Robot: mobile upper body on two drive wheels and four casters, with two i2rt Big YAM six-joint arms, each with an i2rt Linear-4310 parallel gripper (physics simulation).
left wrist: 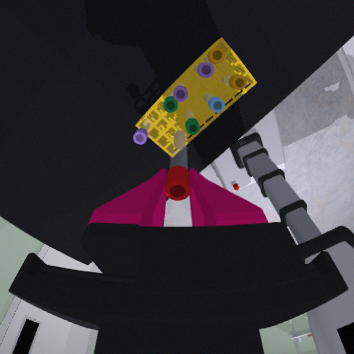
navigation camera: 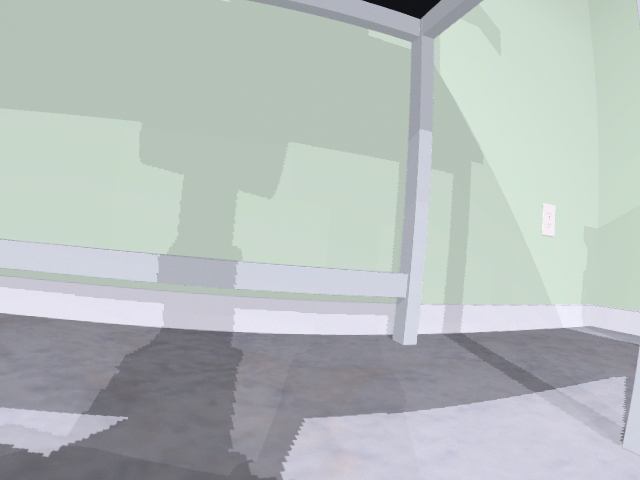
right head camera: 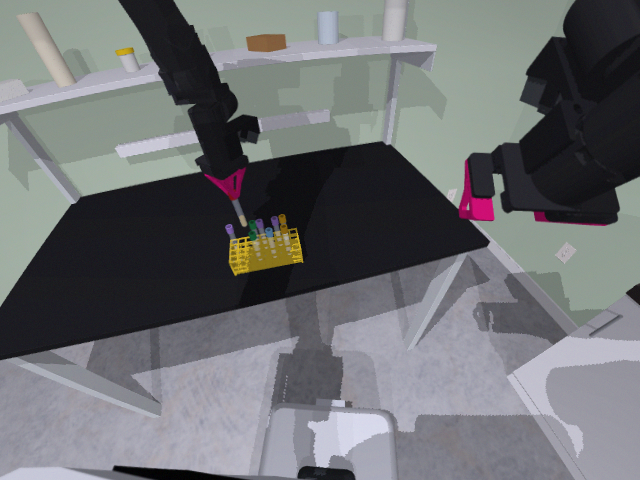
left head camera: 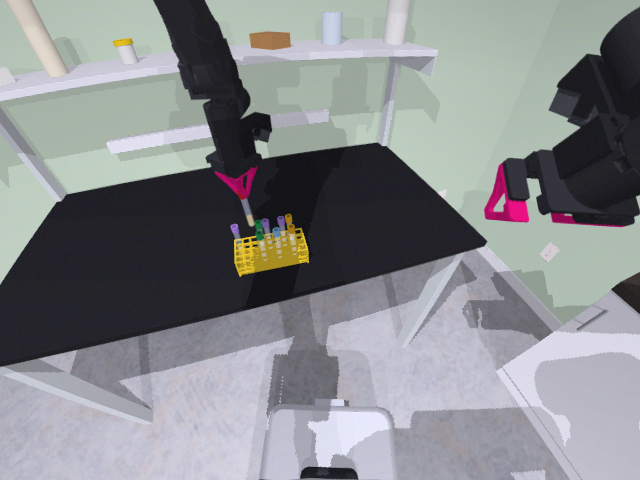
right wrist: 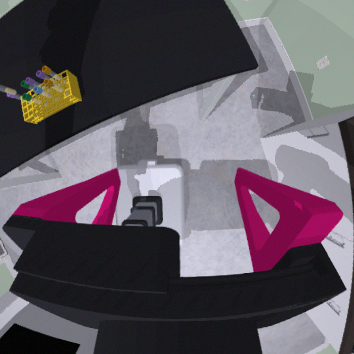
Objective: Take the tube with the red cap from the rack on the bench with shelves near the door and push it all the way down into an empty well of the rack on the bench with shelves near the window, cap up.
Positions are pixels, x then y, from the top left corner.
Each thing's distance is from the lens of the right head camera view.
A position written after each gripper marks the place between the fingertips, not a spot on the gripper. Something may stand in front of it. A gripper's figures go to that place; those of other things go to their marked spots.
left gripper (right head camera: 234, 196): 0.63 m
right gripper (right head camera: 498, 214): 0.38 m
yellow tube rack (right head camera: 247, 261): 0.74 m
white counter (right head camera: 575, 390): 1.43 m
The marked spots on the white counter and the yellow tube rack are 1.31 m apart.
